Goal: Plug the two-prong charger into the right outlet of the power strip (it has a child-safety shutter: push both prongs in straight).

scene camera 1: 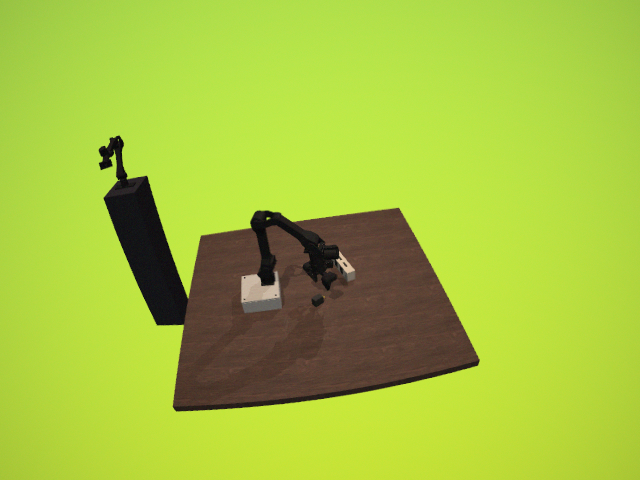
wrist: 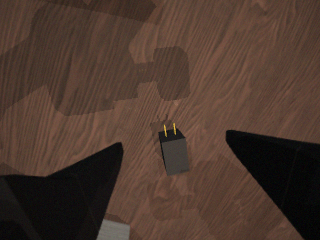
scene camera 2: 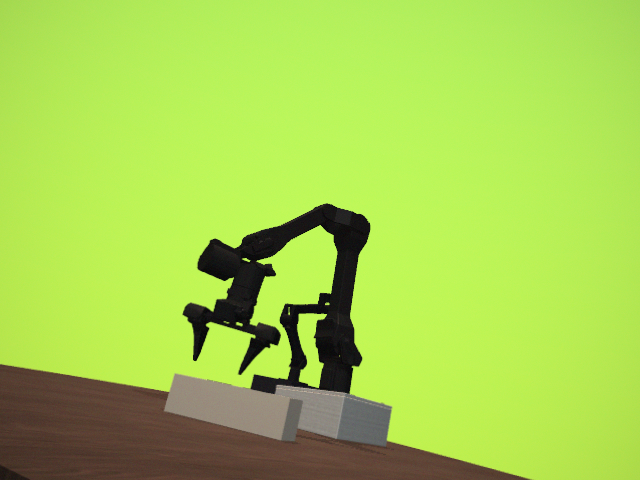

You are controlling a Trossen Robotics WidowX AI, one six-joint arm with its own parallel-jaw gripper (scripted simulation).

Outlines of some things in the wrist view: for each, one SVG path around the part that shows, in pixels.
My gripper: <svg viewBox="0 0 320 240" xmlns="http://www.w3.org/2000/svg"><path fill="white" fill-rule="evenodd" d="M122 143L114 143L49 176L25 176L19 174L0 176L0 240L96 240L120 173L119 170L123 158ZM227 130L225 140L230 149L233 150L238 160L255 178L256 182L260 184L270 199L275 202L275 205L280 208L295 230L299 232L298 234L304 240L320 240L320 144Z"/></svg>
A charger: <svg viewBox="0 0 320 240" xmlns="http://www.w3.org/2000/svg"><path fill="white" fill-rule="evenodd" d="M174 122L173 129L166 130L163 124L164 131L158 132L167 176L190 171L186 138L178 128L175 129Z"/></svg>
